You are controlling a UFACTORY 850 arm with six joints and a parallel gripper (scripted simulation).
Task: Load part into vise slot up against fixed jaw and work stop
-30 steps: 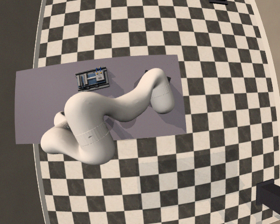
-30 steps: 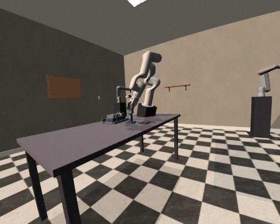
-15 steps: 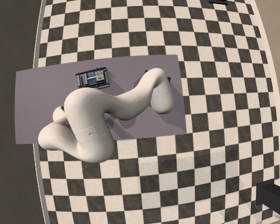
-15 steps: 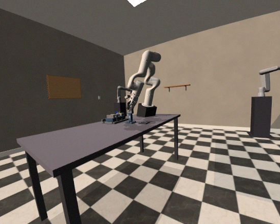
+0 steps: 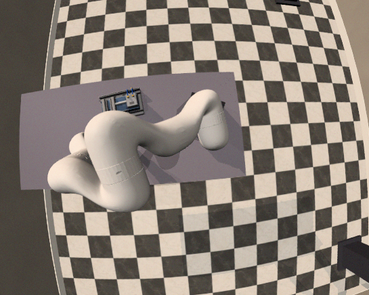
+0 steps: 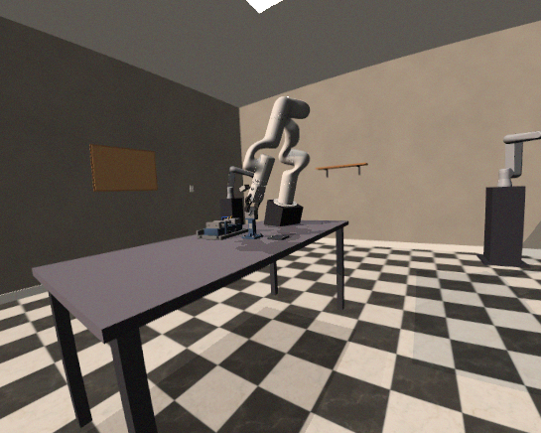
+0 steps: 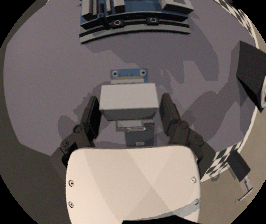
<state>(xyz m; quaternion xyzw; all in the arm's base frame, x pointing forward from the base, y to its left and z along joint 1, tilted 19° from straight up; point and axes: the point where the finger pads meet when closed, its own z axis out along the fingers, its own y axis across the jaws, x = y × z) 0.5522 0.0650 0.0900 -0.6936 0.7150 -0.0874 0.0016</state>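
Now: the part 10 mm to the right of my hand and 10 mm below it. The rest, counted from my hand: vise: 240 mm to the right, 130 mm below, 10 mm behind; air cylinder rod: 240 mm to the right, 90 mm below, 30 mm behind.
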